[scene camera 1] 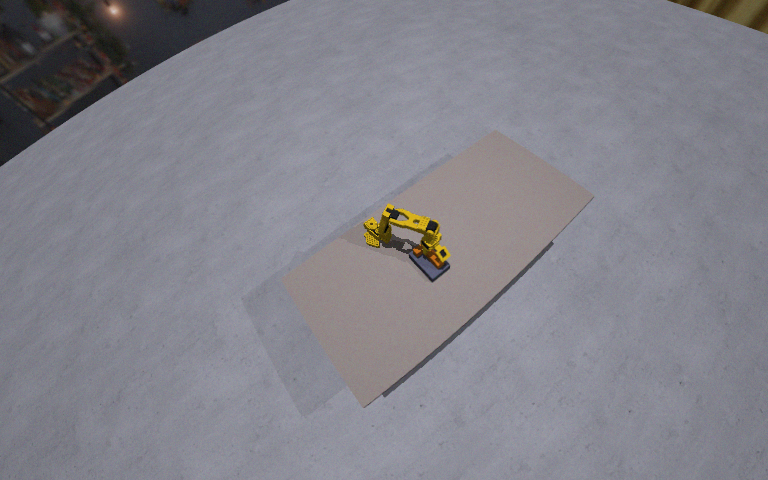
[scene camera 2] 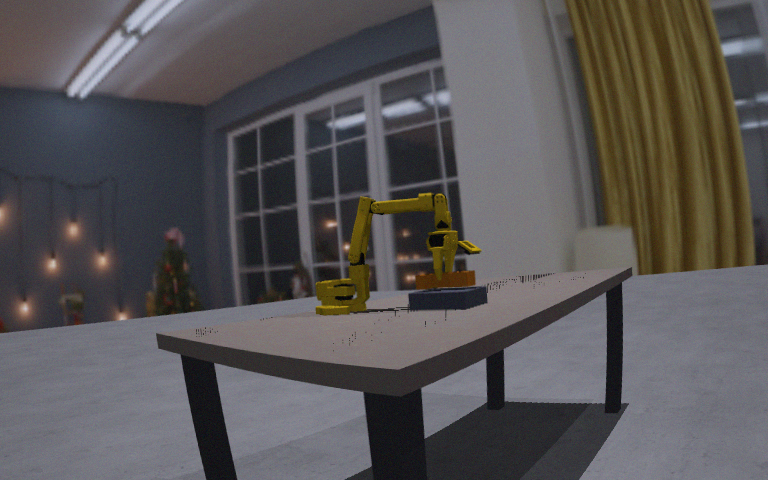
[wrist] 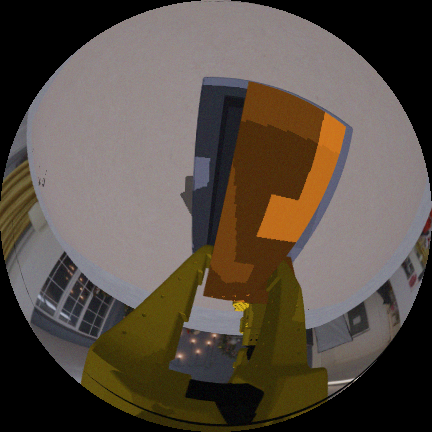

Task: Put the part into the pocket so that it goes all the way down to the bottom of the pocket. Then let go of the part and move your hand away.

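Seen in the pictures: hand, tool point: [scene camera 1: 431, 248] [scene camera 2: 447, 275] [wrist: 212, 254]; arm's base, link origin: [scene camera 1: 380, 239] [scene camera 2: 348, 312].
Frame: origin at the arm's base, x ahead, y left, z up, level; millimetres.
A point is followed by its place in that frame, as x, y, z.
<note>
The orange part [scene camera 1: 436, 260] @[244, 84, 71] [scene camera 2: 461, 277] @[249, 74, 60] [wrist: 280, 165] is a long block. My gripper [scene camera 2: 441, 275] [wrist: 246, 255] @[195, 106, 63] is shut on one end of it. The dark blue-grey block [scene camera 1: 430, 272] @[254, 47, 36] [scene camera 2: 447, 300] @[237, 35, 19] [wrist: 202, 125] @[251, 121, 36] with the pocket stands on the table under the part. In the wrist view the part covers the right side of the block, and a dark strip of the pocket [wrist: 227, 150] @[235, 109, 5] shows along the part's left side. In scene camera 2 the part stands above the block's rim, roughly level. Whether it touches the rim cannot be told. The pocket's bottom under the part is hidden.
The yellow arm's base [scene camera 1: 372, 234] @[-15, -22, 49] [scene camera 2: 339, 297] @[-11, -12, 35] stands on the tabletop [scene camera 1: 487, 186] @[104, 537, 0] [scene camera 2: 317, 339] @[220, -307, 0], to the left of the block in both scene views. The table's long edge runs beyond the block, on the side away from the base, in scene camera 1.
</note>
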